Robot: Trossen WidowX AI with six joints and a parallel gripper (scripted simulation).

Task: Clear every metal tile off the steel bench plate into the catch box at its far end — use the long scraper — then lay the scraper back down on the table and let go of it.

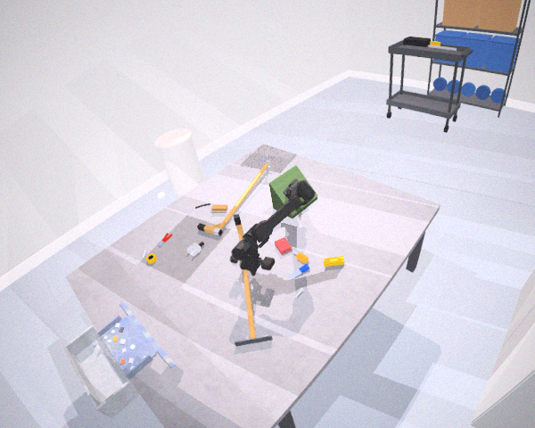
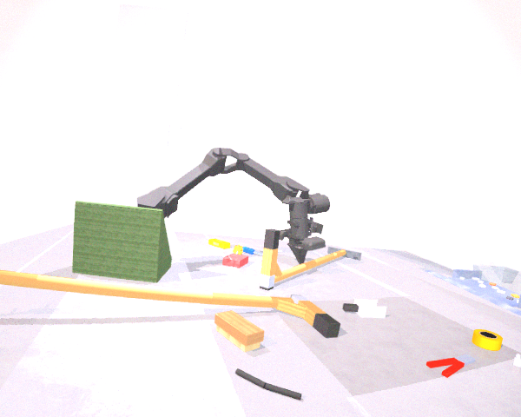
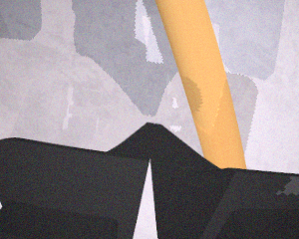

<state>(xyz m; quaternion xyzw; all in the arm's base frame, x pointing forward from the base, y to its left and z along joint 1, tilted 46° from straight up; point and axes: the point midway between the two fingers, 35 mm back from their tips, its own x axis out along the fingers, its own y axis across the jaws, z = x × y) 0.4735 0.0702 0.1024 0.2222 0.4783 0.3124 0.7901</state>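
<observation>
My gripper tip is 5 cm below the long scraper, 4 cm short of it and 1 cm to the left of it. Round my gripper tip: blue piece 16 cm to the left, 12 cm behind; then wooden block 47 cm to the right, 26 cm behind; then red block 21 cm behind, 1 cm to the left.
</observation>
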